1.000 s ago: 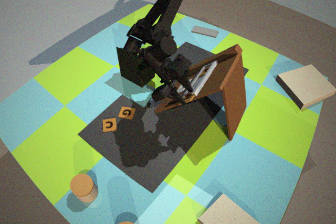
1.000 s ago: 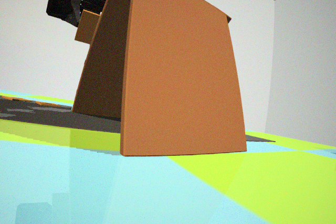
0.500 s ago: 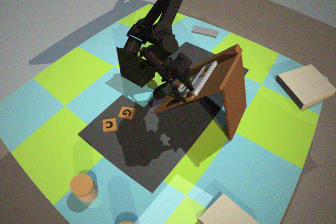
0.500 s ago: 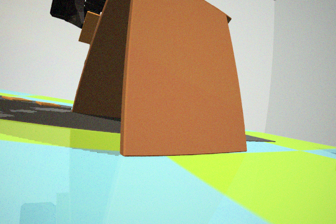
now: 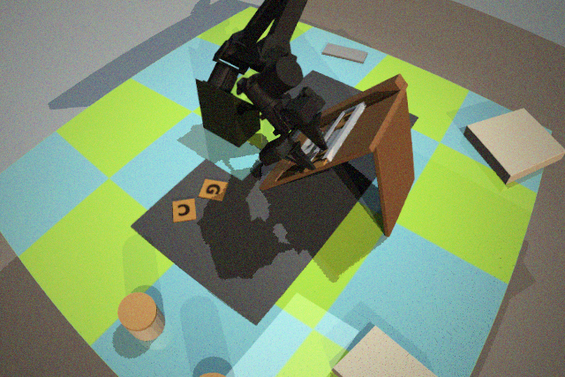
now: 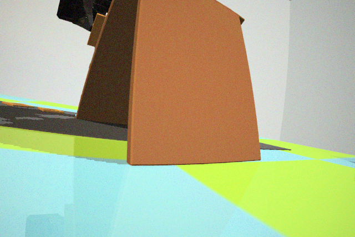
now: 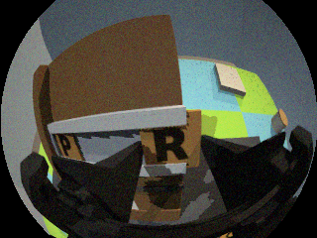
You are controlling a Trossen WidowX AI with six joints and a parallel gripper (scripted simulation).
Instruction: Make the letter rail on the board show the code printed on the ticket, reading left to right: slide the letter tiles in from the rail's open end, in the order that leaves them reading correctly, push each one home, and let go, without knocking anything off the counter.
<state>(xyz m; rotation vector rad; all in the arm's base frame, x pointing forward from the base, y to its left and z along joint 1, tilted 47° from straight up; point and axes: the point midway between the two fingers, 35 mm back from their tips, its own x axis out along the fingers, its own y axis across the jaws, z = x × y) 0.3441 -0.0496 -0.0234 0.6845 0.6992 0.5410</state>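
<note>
The white ticket lies 90 mm behind my gripper tip, 90 mm to the left of it and 80 mm below it. Also, from my gripper tip: dark mat 160 mm behind, 60 mm to the left, 170 mm below; then grey slab 340 mm behind, 600 mm to the left, 160 mm below.
</note>
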